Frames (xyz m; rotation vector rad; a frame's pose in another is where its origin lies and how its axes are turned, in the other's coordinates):
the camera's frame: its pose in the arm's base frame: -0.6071 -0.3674 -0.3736 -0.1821 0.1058 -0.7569
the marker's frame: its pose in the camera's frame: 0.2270 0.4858 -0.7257 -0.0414 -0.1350 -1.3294
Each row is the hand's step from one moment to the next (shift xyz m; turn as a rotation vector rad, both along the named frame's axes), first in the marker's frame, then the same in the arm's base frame.
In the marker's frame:
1: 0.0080 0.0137 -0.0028 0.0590 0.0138 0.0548
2: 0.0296 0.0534 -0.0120 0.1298 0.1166 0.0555
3: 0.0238 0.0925 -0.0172 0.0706 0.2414 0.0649
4: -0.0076 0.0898 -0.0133 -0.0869 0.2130 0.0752
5: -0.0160 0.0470 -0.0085 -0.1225 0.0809 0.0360
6: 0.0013 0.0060 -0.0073 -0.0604 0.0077 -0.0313
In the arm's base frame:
1: 0.0077 -0.0141 -0.0006 -0.0055 -0.0421 0.0698
2: 0.0307 -0.0540 -0.0040 0.0514 -0.1515 0.0890
3: 0.0664 -0.0698 -0.0119 0.1889 -0.1614 0.0759
4: 0.0792 -0.0413 -0.0178 0.2386 -0.0137 0.0382
5: 0.0467 -0.0120 -0.0145 0.1332 0.0712 -0.0059
6: 0.0033 -0.0059 -0.0067 0.0290 0.0386 -0.0486

